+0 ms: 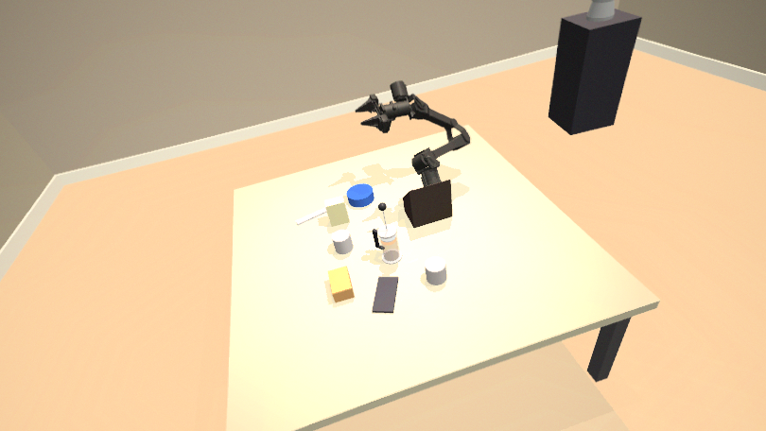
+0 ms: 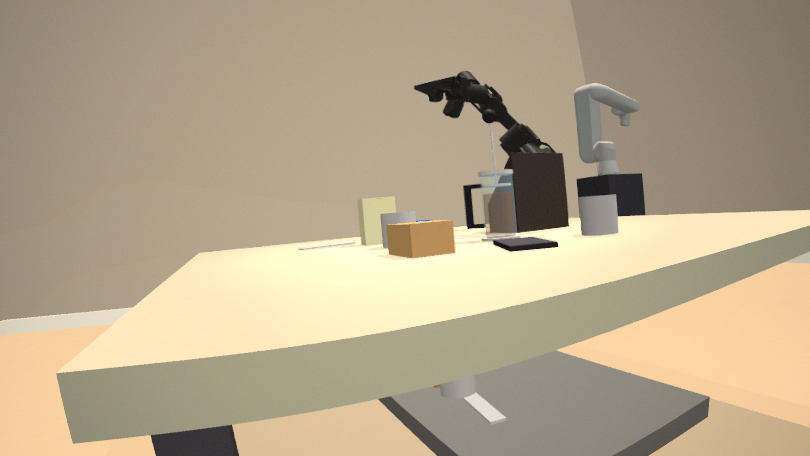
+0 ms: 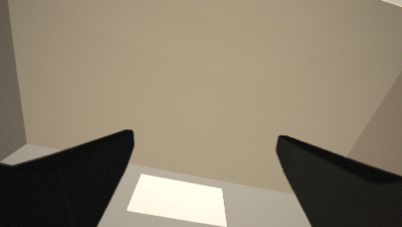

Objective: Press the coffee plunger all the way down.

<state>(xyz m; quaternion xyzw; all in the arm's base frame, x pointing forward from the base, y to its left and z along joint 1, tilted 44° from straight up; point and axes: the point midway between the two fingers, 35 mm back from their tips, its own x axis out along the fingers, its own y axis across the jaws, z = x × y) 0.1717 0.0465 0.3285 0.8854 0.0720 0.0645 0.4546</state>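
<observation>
My gripper tip is 10 mm short of the glass coffee press, 350 mm to the right of it and 290 mm above it. Also, from my gripper tip: pale green box 170 mm ahead, 70 mm to the left, 360 mm below; then orange box 200 mm ahead, 450 mm to the left, 390 mm below; then blue disc 60 mm ahead, 50 mm to the right, 390 mm below.
</observation>
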